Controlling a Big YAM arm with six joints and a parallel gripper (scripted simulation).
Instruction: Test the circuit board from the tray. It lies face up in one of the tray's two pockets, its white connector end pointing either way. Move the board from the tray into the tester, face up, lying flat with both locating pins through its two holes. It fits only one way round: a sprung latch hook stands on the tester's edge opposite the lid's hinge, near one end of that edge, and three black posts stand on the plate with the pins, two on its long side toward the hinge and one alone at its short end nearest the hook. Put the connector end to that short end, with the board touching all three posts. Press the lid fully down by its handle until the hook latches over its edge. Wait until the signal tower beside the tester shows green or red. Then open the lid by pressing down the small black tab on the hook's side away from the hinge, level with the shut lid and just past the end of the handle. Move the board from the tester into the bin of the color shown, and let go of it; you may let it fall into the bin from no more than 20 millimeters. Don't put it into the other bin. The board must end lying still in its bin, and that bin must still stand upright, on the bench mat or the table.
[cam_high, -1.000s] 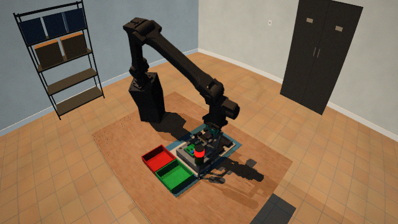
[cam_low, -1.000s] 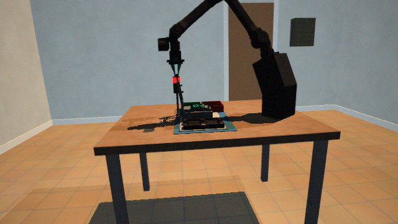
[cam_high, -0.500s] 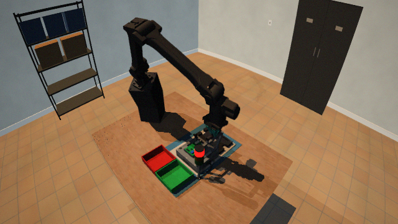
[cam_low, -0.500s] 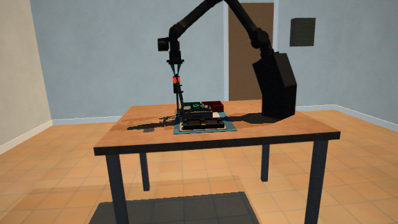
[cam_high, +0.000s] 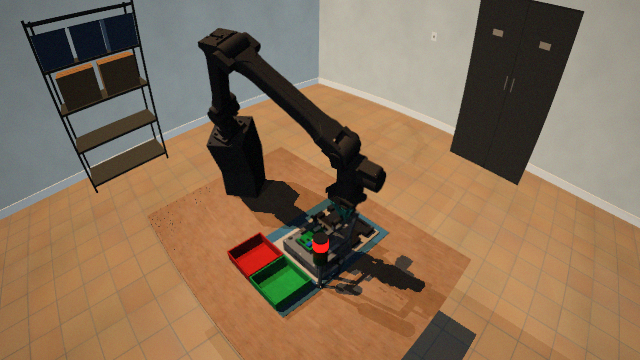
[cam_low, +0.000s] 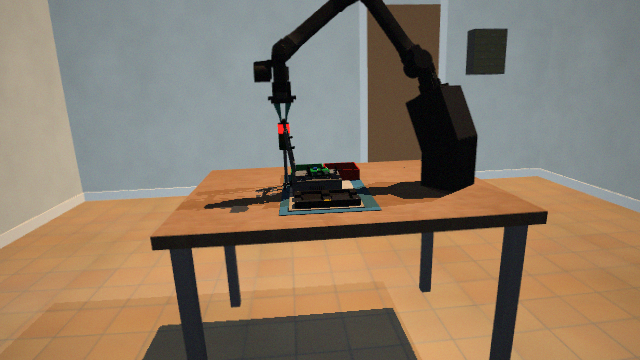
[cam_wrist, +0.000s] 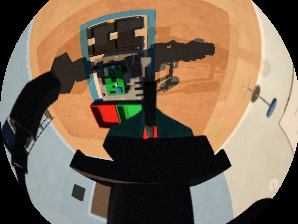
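Right now the green circuit board is 13 cm behind my hand, 3 cm to the left of it and 20 cm below it. The rest, counted from my hand: green bin: 13 cm behind, 17 cm to the right, 26 cm below; tester lid: 1 cm behind, 9 cm below; red bin: 28 cm behind, 13 cm to the right, 26 cm below.
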